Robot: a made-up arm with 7 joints. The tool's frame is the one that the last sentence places.
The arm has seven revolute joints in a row. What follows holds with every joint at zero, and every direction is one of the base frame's. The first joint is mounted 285.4 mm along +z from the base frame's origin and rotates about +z. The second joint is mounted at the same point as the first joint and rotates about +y. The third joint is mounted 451.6 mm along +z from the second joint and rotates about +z. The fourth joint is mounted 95.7 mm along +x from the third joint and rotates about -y. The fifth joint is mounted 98 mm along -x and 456 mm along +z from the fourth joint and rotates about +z. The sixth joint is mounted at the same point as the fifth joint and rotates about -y. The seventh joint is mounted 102 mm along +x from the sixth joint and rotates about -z. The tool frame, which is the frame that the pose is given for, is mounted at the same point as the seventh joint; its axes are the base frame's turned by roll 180, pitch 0 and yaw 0 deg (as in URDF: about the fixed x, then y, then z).
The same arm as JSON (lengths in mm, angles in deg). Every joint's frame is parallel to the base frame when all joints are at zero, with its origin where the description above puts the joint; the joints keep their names.
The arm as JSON. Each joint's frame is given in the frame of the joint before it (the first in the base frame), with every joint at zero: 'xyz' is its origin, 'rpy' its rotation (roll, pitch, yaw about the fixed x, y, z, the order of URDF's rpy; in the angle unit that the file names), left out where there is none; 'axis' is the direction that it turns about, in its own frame. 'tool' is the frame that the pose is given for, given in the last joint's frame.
{"units": {"length": "mm", "angle": "deg"}, "joints": [
  {"name": "joint 1", "type": "revolute", "origin": {"xyz": [0.0, 0.0, 285.4]}, "axis": [0.0, 0.0, 1.0]},
  {"name": "joint 2", "type": "revolute", "origin": {"xyz": [0.0, 0.0, 0.0]}, "axis": [0.0, 1.0, 0.0]},
  {"name": "joint 3", "type": "revolute", "origin": {"xyz": [0.0, 0.0, 451.6]}, "axis": [0.0, 0.0, 1.0]},
  {"name": "joint 4", "type": "revolute", "origin": {"xyz": [95.7, 0.0, 0.0]}, "axis": [0.0, -1.0, 0.0]},
  {"name": "joint 5", "type": "revolute", "origin": {"xyz": [-98.0, 0.0, 456.0]}, "axis": [0.0, 0.0, 1.0]},
  {"name": "joint 6", "type": "revolute", "origin": {"xyz": [0.0, 0.0, 0.0]}, "axis": [0.0, -1.0, 0.0]},
  {"name": "joint 7", "type": "revolute", "origin": {"xyz": [102.0, 0.0, 0.0]}, "axis": [0.0, 0.0, -1.0]}
], "tool": {"origin": {"xyz": [0.0, 0.0, 0.0], "rpy": [180.0, 0.0, 0.0]}}}

